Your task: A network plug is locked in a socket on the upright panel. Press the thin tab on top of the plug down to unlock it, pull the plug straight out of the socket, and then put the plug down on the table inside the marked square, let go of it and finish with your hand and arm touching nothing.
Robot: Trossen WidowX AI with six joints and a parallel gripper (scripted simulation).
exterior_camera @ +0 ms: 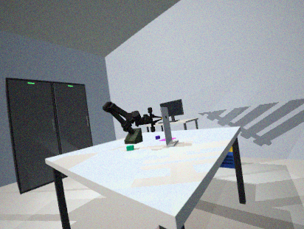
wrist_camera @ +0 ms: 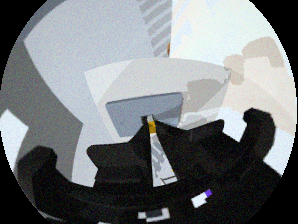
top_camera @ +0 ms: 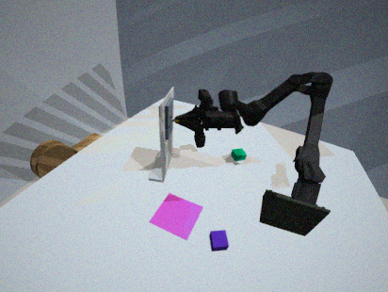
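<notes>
My gripper tip is 20 cm above the magenta marked square, 16 cm to the right of it and 13 cm past it. Also, from my gripper tip: network plug right at my gripper tip; grey upright panel 7 cm below, 3 cm ahead, 1 cm to the left; green block 21 cm to the right, 19 cm below, 18 cm behind.
</notes>
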